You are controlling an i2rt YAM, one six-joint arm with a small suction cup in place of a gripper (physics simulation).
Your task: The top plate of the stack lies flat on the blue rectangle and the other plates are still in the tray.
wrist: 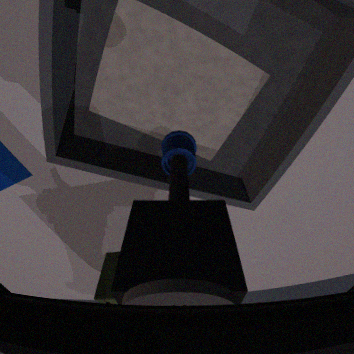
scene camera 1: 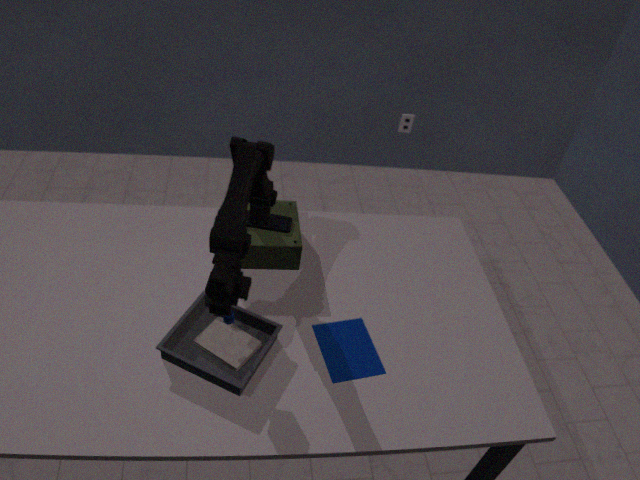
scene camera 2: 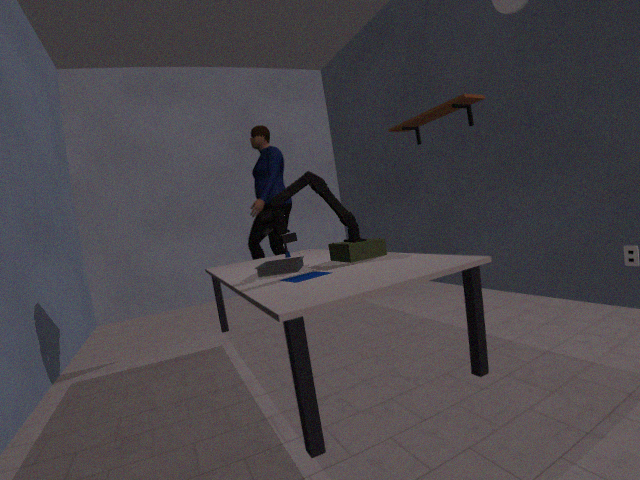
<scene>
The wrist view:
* my suction cup: 175, 140
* tray: 300, 53
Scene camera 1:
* tray: 177, 347
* blue rectangle: 348, 351
</scene>
